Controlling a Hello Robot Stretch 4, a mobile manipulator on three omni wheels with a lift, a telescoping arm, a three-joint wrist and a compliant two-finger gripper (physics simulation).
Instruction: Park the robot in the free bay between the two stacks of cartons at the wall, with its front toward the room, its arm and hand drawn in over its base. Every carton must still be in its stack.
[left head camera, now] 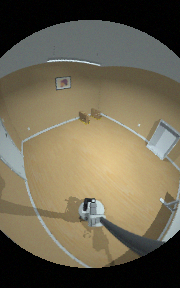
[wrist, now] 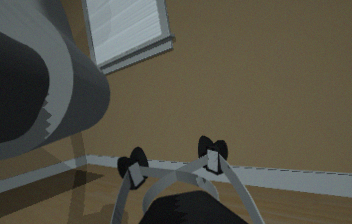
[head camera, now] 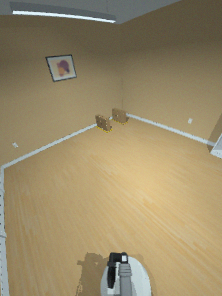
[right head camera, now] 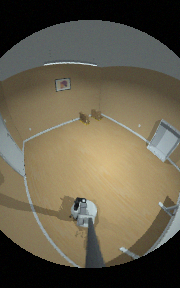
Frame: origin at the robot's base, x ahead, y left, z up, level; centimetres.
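Seen in the pictures: gripper, between the fingertips: [left head camera: 82,219] [wrist: 172,153] [right head camera: 72,218].
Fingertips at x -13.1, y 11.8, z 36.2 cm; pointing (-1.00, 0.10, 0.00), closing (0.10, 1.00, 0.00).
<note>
Pixels of each thing's middle, then the offset from my fingertips to it. "pt": a spot on its surface instead.
- white-legged piece, a spot on its surface: [right head camera: 168,208] pt dy -196.6, dx -21.8, dz -24.5 cm
- window, a spot on its surface: [wrist: 127,30] pt dy -4.2, dx -123.3, dz +59.4 cm
Two small stacks of brown cartons stand far off near the back corner: the left stack [head camera: 103,123] [left head camera: 84,117] [right head camera: 84,118] and the right stack [head camera: 119,115] [left head camera: 95,113] [right head camera: 96,114]. A narrow gap with white baseboard shows between them. The robot's round white base [head camera: 143,281] [left head camera: 100,206] [right head camera: 92,207] is at the bottom of the head views, far across the floor from the stacks. The arm and hand are folded over the base. My gripper [wrist: 172,153] is open and empty, its two fingertips apart. The individual cartons are too small to tell apart.
A white open-fronted unit [left head camera: 162,141] [right head camera: 164,142] stands at the right wall. A white-legged piece [left head camera: 169,204] [right head camera: 168,208] is at the lower right. A framed picture [head camera: 61,68] hangs on the back wall. A window [wrist: 127,30] shows in the wrist view.
</note>
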